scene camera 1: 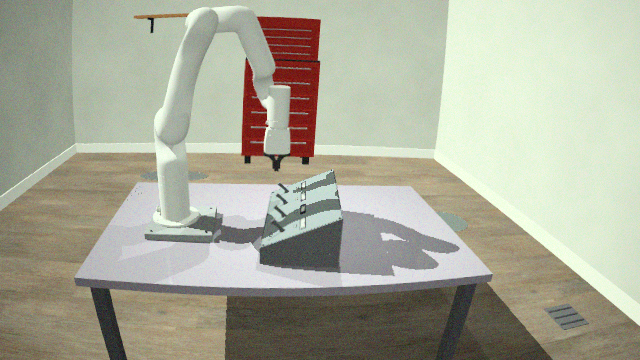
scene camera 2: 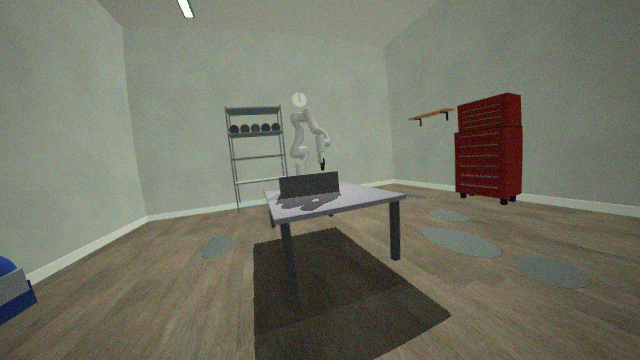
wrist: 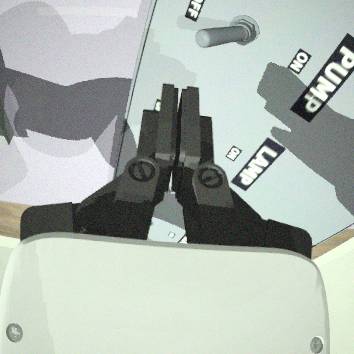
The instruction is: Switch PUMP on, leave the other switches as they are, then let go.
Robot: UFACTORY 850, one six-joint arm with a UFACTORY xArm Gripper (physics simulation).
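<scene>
A grey sloped console (scene camera 1: 305, 250) (scene camera 2: 309, 185) (wrist: 292, 202) stands on the table, with several levers in a row. In the wrist view, the lever (wrist: 222, 36) in line with the PUMP label (wrist: 323, 77) leans away from its ON mark (wrist: 299, 61), with its tip near the OFF mark (wrist: 194, 8). The LAMP label (wrist: 258, 164) shows lower down; the fingers hide its lever. In scene camera 1 the labels are too small to read. My gripper (scene camera 1: 276, 168) (scene camera 2: 322, 168) (wrist: 176, 106) is shut and empty, above the far end of the console, apart from the PUMP lever.
The arm's base (scene camera 1: 175, 231) stands on the table (scene camera 1: 200, 280) (scene camera 2: 370, 194), left of the console in scene camera 1. A red tool cabinet (scene camera 1: 300, 90) (scene camera 2: 487, 150) stands on the floor away from the table. A metal shelf rack (scene camera 2: 253, 110) stands by the wall.
</scene>
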